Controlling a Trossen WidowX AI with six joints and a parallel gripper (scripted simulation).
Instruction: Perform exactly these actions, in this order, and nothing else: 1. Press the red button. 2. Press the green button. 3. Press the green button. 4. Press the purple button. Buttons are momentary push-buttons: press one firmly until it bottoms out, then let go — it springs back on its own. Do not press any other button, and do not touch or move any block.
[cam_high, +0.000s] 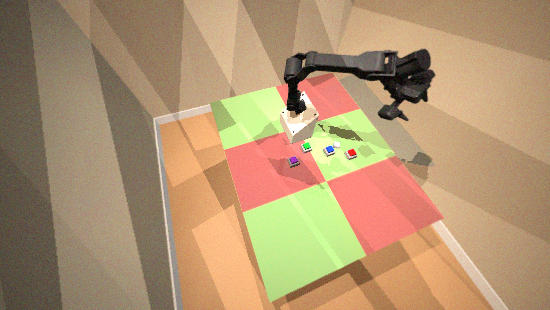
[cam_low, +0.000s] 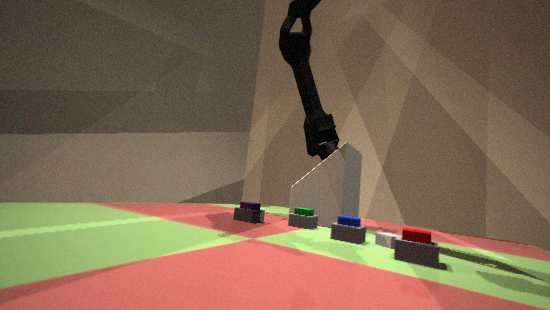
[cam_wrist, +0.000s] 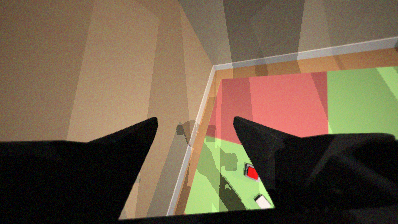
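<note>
Now: gripper tip 110 mm past the blue button, 160 mm to the left of it and 400 mm above it.
</note>
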